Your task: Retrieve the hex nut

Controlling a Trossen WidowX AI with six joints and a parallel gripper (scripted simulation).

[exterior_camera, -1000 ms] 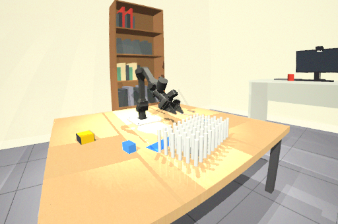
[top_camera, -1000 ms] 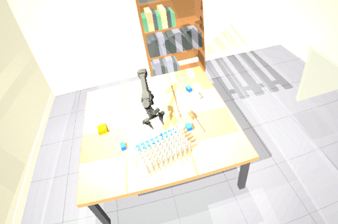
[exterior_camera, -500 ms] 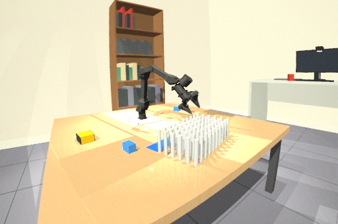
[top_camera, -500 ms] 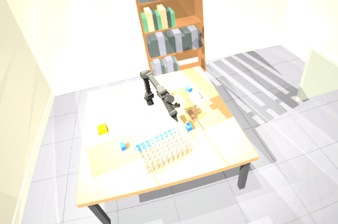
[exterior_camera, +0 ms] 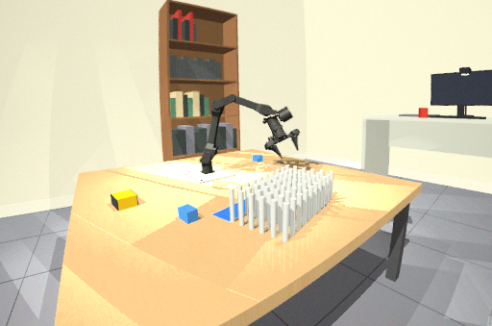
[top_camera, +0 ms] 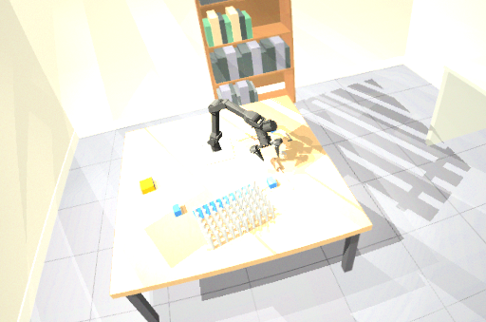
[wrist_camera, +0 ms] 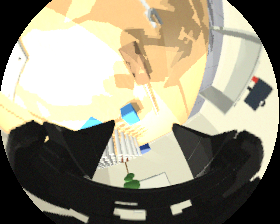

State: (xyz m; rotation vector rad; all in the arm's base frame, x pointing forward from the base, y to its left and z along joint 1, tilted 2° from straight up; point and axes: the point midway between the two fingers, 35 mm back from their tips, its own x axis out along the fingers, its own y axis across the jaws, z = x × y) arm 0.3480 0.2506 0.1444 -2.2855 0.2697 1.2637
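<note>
My gripper tip is 5 cm short of the brown stick-like tool, 5 cm to the right of it and 11 cm above it. The rest, counted from my gripper tip: blue taped strip (8 cm ahead, 32 cm to the right, 12 cm below); then thin grey tool (20 cm behind, 11 cm to the left, 12 cm below).
</note>
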